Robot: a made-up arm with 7 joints.
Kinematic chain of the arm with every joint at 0, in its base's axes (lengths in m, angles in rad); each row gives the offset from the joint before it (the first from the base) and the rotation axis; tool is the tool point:
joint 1: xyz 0 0.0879 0 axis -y
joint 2: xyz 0 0.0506 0 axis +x
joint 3: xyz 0 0 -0.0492 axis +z
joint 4: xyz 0 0 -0.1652 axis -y
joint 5: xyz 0 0 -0.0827 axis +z
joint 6: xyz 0 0 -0.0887 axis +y
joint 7: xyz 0 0 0 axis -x
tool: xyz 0 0 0
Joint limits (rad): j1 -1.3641..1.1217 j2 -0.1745..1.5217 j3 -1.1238..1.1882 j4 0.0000..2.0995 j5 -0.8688..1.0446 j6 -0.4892..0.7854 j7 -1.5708..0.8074
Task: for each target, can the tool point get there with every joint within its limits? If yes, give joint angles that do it. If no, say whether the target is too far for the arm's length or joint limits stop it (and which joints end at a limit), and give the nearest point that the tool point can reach.
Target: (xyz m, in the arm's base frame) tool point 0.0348 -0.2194 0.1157
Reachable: no: joint limits stop it (at a limit: joint 1, joint 2, joint 3) | nearest point 0.1341 -0.0247 0.0101 | short by 0.243 m
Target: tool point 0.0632 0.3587 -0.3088
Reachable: yes | joints 0.1130 0.5973 0.1931 0.1674 -0.5204 -0.0715 0.5331
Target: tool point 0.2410 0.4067 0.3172
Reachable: no: too far | nearest point 0.1354 0.3712 0.1224 | short by 0.224 m
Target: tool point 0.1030 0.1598 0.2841
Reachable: no: joint limits stop it (at a limit: joint 1, joint 2, joint 4) | nearest point 0.0557 0.2670 0.1366 | short by 0.188 m
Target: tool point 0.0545 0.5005 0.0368
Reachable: yes | joints 0.6806 1.3493 0.8458 0.6148 0.5742 0.2002 0.3736
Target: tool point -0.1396 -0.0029 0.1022
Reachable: no: joint limits stop it (at a limit: joint 1, joint 3, joint 4) | nearest point -0.1014 -0.0046 -0.0866 | short by 0.193 m
